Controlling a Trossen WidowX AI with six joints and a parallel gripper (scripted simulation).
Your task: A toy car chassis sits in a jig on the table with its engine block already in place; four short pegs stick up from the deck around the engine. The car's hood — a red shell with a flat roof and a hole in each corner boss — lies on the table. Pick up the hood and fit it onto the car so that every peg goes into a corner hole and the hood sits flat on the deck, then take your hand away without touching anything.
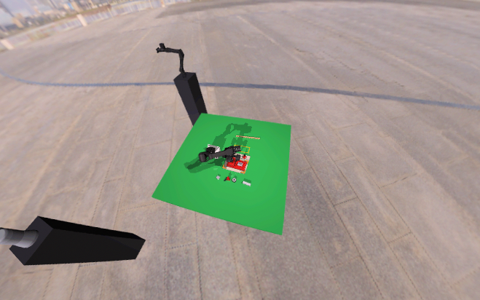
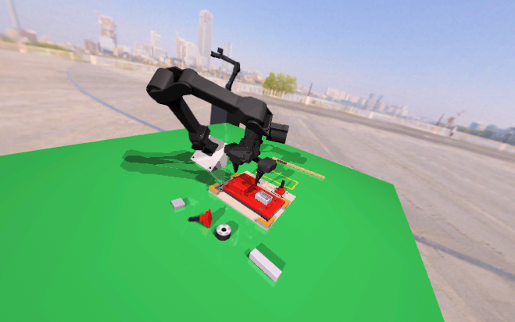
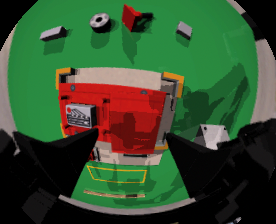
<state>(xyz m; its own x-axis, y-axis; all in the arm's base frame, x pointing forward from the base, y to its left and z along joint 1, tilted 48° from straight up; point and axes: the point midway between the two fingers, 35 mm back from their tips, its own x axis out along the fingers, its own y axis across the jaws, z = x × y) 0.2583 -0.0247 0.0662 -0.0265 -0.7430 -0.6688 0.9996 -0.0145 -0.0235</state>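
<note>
The red hood lies 20 mm below my gripper tip. Also, from my gripper tip: grey wheel (190 mm to the right, 80 mm ahead, 50 mm below); then grey engine block (90 mm ahead, 40 mm below); then beige jig (50 mm below, 50 mm ahead, 10 mm to the left).
</note>
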